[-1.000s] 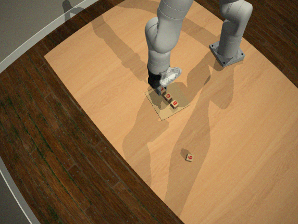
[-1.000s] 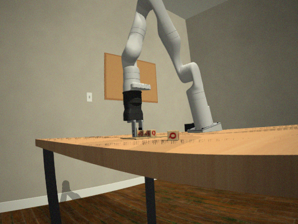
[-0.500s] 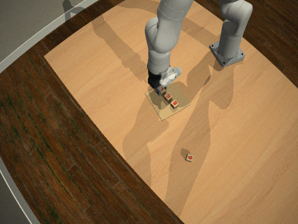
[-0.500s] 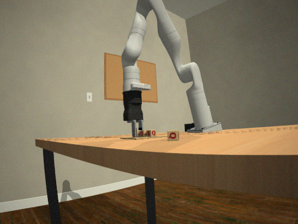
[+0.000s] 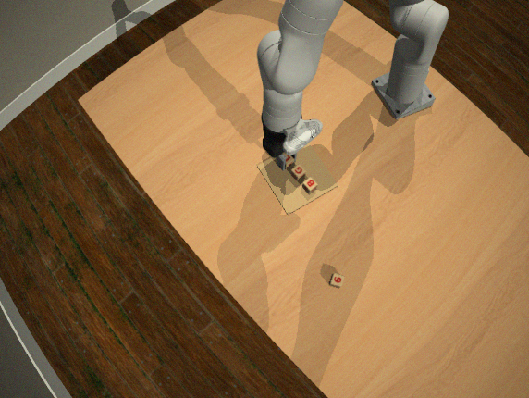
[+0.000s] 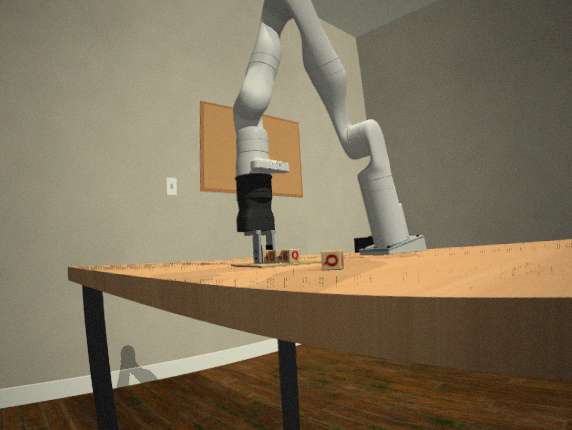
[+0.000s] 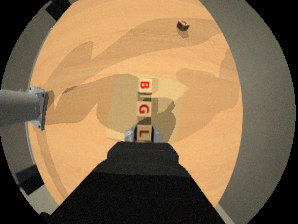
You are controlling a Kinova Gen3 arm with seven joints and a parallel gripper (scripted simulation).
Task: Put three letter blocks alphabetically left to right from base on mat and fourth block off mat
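My gripper is now 4 cm to the right of the tan mat and 2 cm above it. Also, from my hand: block marked B (8 cm to the left, 1 cm below, 1 cm behind).
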